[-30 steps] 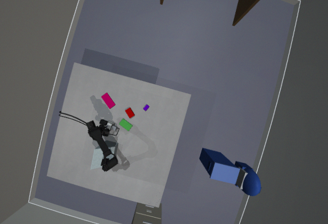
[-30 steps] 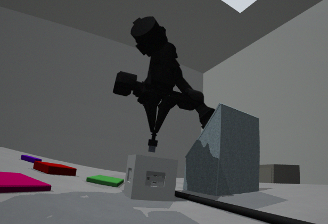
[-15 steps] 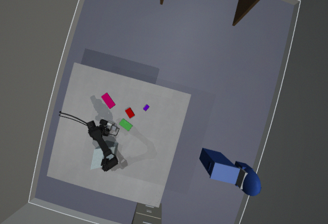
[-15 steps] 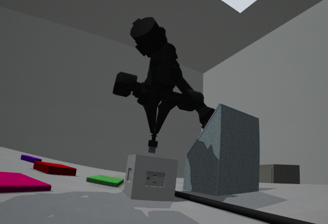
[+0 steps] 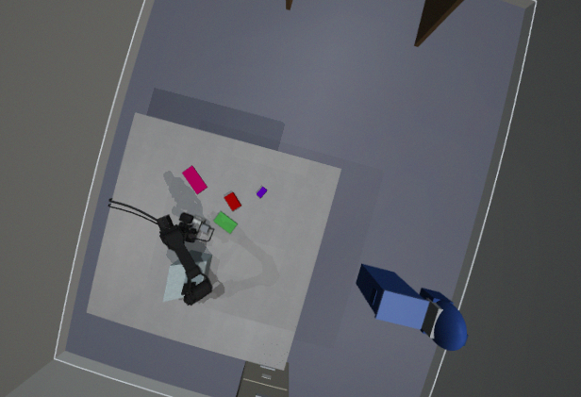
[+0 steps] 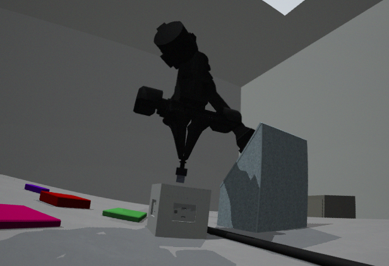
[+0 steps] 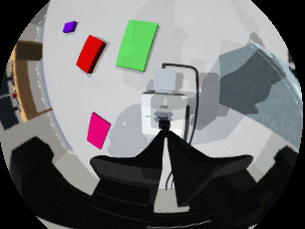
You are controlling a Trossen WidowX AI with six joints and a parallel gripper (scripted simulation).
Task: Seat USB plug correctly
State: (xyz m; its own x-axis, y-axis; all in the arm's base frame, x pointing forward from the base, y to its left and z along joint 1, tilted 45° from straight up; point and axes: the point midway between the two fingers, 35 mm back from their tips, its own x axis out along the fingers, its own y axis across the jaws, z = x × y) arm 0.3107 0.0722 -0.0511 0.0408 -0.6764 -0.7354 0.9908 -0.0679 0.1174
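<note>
The USB plug lies 20 mm below my gripper tip. From my gripper tip the other things lie so: magenta tile 240 mm ahead, 120 mm below, 80 mm to the left; green tile 160 mm to the right, 120 mm below, 40 mm ahead; red tile 180 mm to the right, 180 mm ahead, 110 mm below.
</note>
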